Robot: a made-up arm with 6 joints. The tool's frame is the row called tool. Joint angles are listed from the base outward. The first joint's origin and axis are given. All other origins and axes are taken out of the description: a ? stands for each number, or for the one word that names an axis. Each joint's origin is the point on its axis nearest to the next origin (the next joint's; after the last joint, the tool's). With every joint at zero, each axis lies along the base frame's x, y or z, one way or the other. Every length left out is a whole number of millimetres.
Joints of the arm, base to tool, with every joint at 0 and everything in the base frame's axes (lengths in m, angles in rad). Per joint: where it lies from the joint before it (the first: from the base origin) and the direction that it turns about. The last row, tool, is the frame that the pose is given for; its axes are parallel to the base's.
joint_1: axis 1 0 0 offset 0.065 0 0.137
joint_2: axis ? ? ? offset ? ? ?
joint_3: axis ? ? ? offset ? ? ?
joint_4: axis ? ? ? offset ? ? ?
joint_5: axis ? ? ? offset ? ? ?
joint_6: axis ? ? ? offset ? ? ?
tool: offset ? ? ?
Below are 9 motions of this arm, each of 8 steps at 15 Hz.
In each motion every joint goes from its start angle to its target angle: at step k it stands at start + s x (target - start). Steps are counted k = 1, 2, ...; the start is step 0. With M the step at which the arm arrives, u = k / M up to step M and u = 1 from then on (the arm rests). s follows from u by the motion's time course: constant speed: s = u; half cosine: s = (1 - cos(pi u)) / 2; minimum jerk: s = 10 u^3 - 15 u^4 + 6 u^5.
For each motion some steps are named. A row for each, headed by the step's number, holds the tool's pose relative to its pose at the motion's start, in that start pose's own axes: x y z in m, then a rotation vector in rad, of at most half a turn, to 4 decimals.
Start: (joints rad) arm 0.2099 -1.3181 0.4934 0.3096 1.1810 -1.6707
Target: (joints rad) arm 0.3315 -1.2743 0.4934 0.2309 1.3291 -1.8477
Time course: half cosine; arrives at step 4
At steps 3, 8:
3: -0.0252 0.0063 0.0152 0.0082 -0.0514 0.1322
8: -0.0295 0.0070 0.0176 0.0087 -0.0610 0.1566

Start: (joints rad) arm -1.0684 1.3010 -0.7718 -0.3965 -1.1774 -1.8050
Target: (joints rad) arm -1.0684 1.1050 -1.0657 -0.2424 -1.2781 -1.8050
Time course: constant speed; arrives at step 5
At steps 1, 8:
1: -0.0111 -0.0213 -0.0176 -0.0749 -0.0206 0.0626
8: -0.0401 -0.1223 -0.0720 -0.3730 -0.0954 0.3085

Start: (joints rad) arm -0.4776 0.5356 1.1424 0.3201 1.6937 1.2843
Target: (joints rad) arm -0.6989 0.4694 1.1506 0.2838 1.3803 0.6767
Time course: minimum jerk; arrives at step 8
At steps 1, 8:
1: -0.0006 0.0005 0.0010 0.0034 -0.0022 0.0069
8: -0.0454 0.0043 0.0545 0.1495 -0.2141 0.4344

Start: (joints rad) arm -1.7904 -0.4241 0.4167 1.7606 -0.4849 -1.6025
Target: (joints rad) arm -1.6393 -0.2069 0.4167 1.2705 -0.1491 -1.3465
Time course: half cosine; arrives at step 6
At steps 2, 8:
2: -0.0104 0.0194 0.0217 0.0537 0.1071 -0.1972
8: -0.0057 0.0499 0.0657 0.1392 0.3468 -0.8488

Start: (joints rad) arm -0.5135 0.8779 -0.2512 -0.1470 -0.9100 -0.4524
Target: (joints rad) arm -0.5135 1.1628 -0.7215 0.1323 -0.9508 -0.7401
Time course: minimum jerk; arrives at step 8
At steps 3, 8:
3: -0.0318 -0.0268 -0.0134 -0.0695 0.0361 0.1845
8: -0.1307 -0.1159 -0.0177 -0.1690 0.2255 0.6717

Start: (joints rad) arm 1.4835 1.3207 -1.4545 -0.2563 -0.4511 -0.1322
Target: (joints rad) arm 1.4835 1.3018 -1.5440 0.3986 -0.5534 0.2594
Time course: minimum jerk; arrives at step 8
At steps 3, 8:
3: 0.0284 0.0284 0.0044 0.0570 -0.0418 0.0644
8: 0.0681 0.1253 0.0285 0.2382 -0.0947 0.2301

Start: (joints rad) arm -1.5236 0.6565 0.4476 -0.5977 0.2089 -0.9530
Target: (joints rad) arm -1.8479 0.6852 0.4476 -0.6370 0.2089 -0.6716
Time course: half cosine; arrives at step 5
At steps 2, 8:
2: 0.0295 -0.0408 0.0121 -0.1046 -0.0367 -0.0973
8: 0.0837 -0.1158 0.0538 -0.2895 -0.1397 -0.2765

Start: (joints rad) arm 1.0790 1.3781 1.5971 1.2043 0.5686 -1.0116
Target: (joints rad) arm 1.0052 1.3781 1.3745 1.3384 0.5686 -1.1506
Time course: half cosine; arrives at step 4
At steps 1, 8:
1: -0.0121 0.0038 -0.0029 0.0140 0.0395 0.0394
8: -0.0845 0.0200 -0.0056 0.1163 0.2604 0.2707

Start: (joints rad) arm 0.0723 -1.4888 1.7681 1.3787 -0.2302 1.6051
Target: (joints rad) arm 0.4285 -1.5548 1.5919 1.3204 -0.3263 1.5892
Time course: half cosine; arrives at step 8
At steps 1, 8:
1: -0.0053 -0.0006 -0.0024 -0.0030 0.0061 0.0100
8: -0.1323 -0.0361 -0.0486 -0.0839 0.1413 0.2750

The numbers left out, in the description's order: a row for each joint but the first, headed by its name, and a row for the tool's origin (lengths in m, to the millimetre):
joint_2: axis 0 0 -1, xyz 0 -0.119 -0.032
joint_3: axis 1 0 0, xyz 0.041 0.064 0
joint_4: axis 0 0 1, xyz 0 0.08 -0.178
joint_5: axis 0 1 0, xyz 0.036 -0.188 0
joint_6: axis 0 0 -1, xyz 0.081 0 -0.176
tool: xyz 0.061 0.185 0

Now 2 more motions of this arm.
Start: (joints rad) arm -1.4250 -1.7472 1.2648 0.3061 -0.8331 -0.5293
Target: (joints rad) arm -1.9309 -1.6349 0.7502 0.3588 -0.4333 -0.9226
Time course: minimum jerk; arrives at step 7
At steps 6, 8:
6: -0.2423 -0.0262 0.1082 0.0398 0.8730 0.2246
8: -0.2464 -0.0253 0.1144 0.0479 0.8946 0.2259

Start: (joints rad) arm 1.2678 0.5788 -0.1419 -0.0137 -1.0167 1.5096
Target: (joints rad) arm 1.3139 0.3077 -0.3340 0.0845 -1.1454 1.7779
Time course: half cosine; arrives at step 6
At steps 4, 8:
4: -0.0595 0.0436 0.0100 0.1132 0.1905 0.0327
8: -0.0810 0.0565 0.0154 0.1470 0.2629 0.0397

